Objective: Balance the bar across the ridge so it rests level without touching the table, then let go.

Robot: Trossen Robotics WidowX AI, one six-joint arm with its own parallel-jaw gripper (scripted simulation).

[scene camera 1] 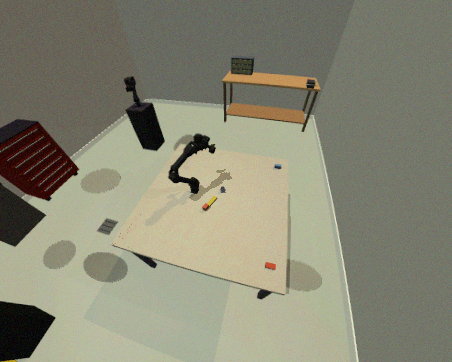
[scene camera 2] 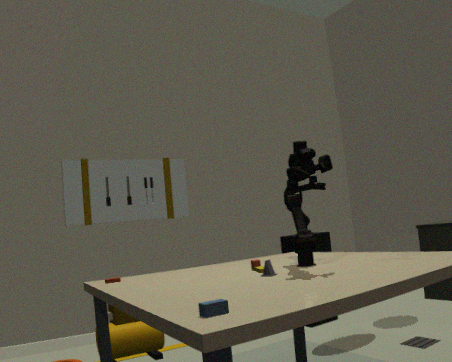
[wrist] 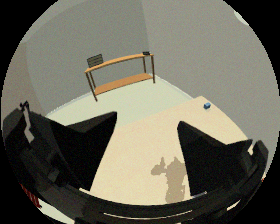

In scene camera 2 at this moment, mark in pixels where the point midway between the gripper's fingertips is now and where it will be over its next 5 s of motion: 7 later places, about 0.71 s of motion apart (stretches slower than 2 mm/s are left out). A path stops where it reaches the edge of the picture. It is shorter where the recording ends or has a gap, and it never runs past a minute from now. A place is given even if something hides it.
My gripper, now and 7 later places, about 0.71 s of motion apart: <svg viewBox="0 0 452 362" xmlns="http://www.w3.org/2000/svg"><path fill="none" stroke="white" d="M317 172L294 193L272 213L257 230L253 241L257 248L258 263L259 269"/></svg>
